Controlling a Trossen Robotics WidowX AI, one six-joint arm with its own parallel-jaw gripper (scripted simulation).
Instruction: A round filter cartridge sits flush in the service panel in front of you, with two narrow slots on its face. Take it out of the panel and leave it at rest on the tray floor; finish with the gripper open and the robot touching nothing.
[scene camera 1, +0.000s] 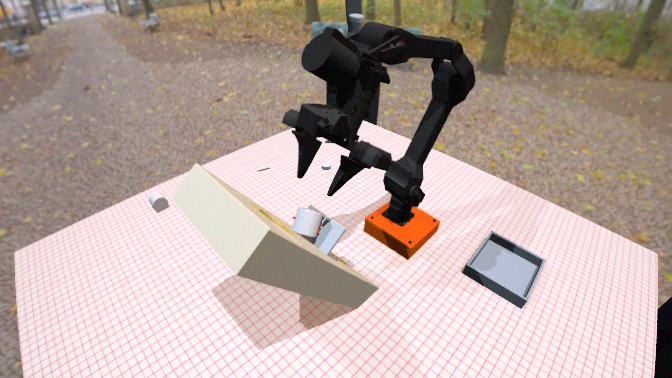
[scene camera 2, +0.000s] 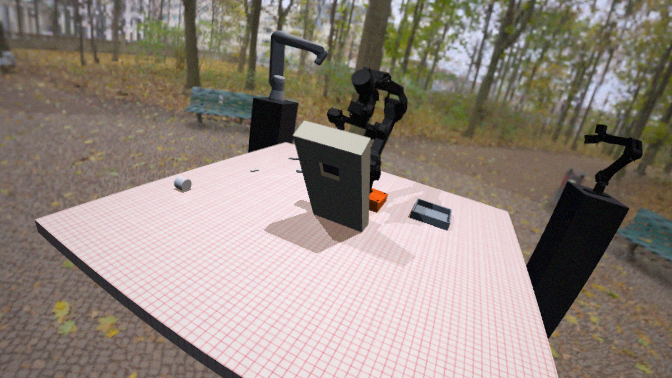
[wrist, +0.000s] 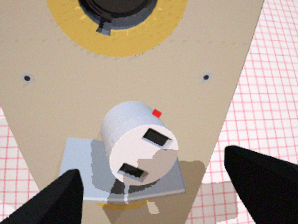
Observation:
My gripper is open, holding nothing. Also in view: a round filter cartridge and a beige service panel.
My gripper shows as well in scene camera 2 and in the wrist view.

